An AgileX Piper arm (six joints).
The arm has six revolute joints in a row. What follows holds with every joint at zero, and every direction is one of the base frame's. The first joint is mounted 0.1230 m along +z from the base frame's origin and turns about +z. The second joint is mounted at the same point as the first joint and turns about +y. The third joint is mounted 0.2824 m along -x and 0.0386 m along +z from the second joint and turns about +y. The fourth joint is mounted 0.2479 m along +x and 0.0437 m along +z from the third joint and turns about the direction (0.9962, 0, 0.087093). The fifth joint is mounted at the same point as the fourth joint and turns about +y. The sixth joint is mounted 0.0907 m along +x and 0.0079 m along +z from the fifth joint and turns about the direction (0.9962, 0, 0.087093). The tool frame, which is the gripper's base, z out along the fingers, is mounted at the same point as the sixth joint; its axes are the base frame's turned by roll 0.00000, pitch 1.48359 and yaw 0.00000 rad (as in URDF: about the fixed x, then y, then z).
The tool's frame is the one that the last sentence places.
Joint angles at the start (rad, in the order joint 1, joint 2, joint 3, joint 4, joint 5, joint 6): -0.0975, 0.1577, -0.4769, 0.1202, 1.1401, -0.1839
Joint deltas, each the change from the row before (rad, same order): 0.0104, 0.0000, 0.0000, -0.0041, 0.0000, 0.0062; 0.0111, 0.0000, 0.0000, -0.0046, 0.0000, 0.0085; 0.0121, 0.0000, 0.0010, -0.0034, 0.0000, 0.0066; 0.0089, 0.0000, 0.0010, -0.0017, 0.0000, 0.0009; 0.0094, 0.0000, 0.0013, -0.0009, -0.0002, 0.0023; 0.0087, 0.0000, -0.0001, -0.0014, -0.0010, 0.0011; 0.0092, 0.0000, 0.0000, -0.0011, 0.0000, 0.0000; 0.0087, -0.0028, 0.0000, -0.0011, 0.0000, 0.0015; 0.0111, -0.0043, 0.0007, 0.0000, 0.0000, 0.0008; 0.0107, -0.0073, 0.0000, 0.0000, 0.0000, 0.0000; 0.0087, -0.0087, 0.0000, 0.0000, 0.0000, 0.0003; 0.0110, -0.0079, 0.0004, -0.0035, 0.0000, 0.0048; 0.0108, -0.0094, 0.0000, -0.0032, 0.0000, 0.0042
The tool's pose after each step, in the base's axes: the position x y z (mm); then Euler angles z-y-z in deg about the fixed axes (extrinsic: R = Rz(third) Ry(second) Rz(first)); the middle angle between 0 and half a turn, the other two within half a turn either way. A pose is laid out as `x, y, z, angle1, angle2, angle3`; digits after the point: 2 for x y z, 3 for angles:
16.98, 8.14, 264.28, -2.000, 131.606, 3.102
16.88, 7.95, 264.24, -1.834, 131.639, 3.421
16.83, 7.87, 263.92, -1.683, 131.720, 3.886
16.82, 7.87, 263.62, -1.741, 131.788, 4.285
16.83, 7.95, 263.25, -1.660, 131.857, 4.768
16.82, 7.98, 263.34, -1.703, 131.804, 5.159
16.75, 8.04, 263.33, -1.780, 131.811, 5.610
16.28, 8.10, 263.37, -1.798, 131.659, 6.014
15.63, 8.29, 263.23, -1.786, 131.454, 6.628
14.52, 8.45, 263.34, -1.855, 131.039, 7.196
13.22, 8.56, 263.46, -1.918, 130.544, 7.642
12.06, 8.40, 263.42, -1.948, 130.139, 7.991
10.67, 8.22, 263.51, -2.002, 129.623, 8.343

